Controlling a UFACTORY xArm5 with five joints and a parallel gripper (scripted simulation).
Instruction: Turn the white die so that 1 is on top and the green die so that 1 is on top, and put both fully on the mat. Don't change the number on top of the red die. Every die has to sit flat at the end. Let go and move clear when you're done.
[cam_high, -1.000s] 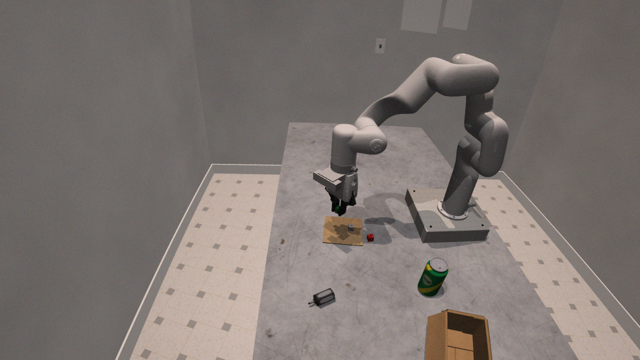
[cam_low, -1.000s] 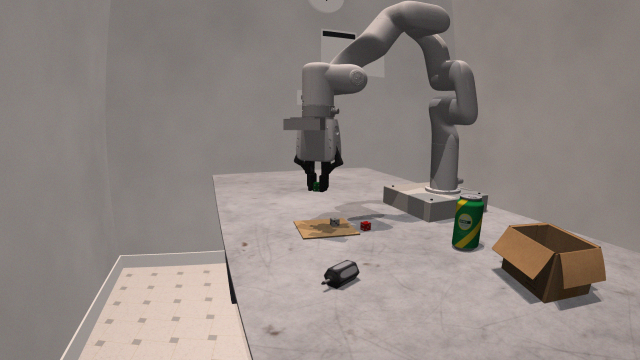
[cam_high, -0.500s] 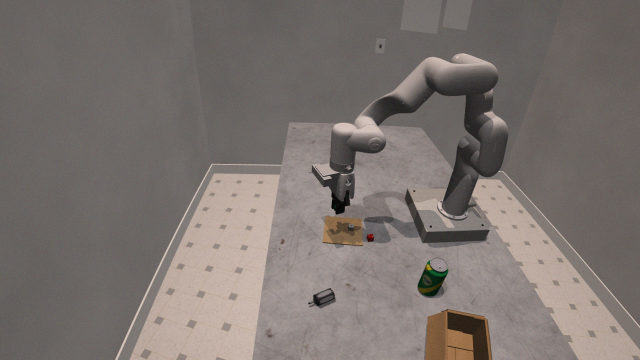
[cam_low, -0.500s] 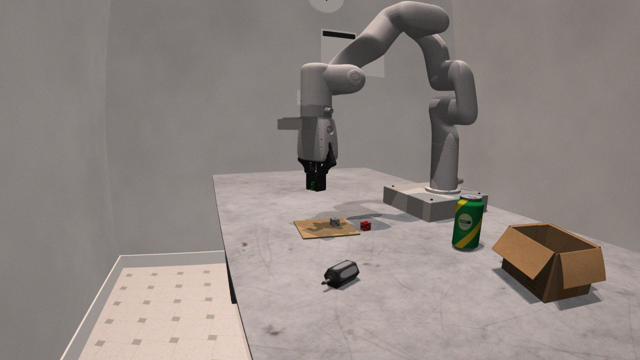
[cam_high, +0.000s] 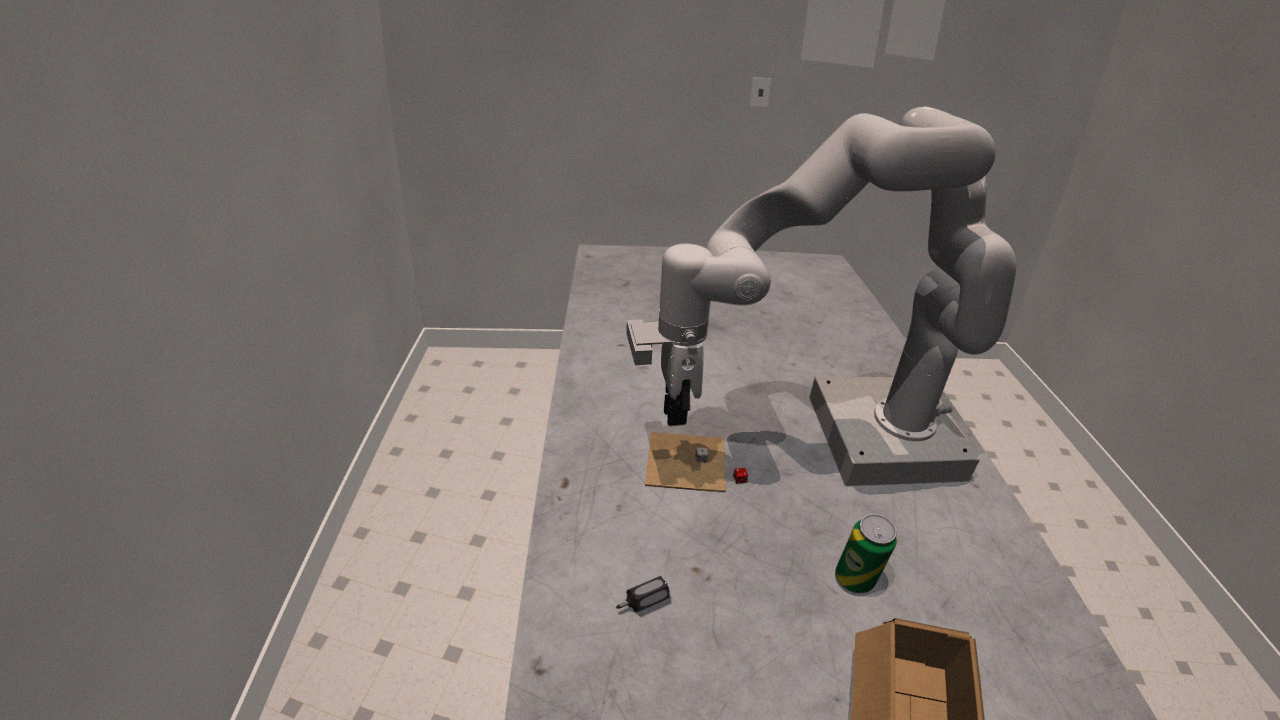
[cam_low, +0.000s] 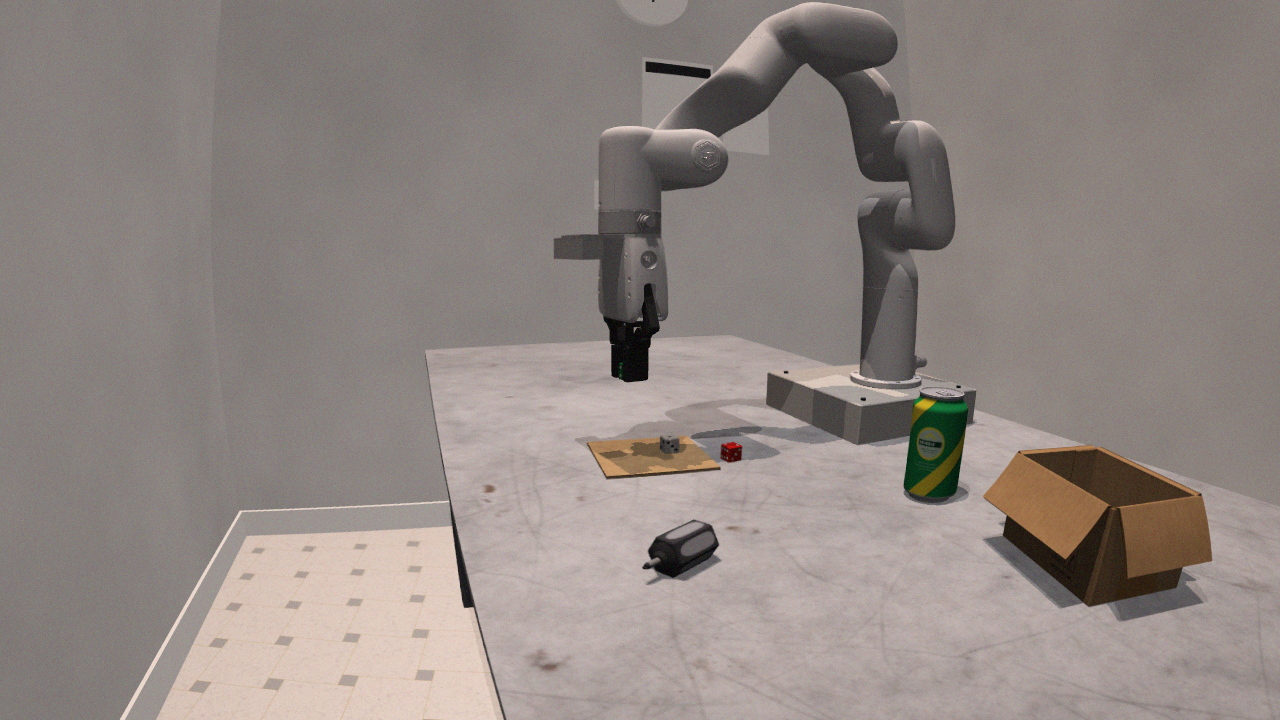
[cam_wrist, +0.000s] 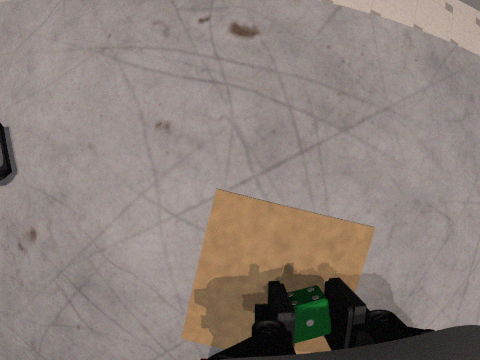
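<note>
Right now the green die is 10 mm below my hand. Also, from my hand: tan mat: 30 mm behind, 120 mm below; red die: 110 mm behind, 60 mm to the left, 120 mm below; white die: 60 mm behind, 110 mm below.
</note>
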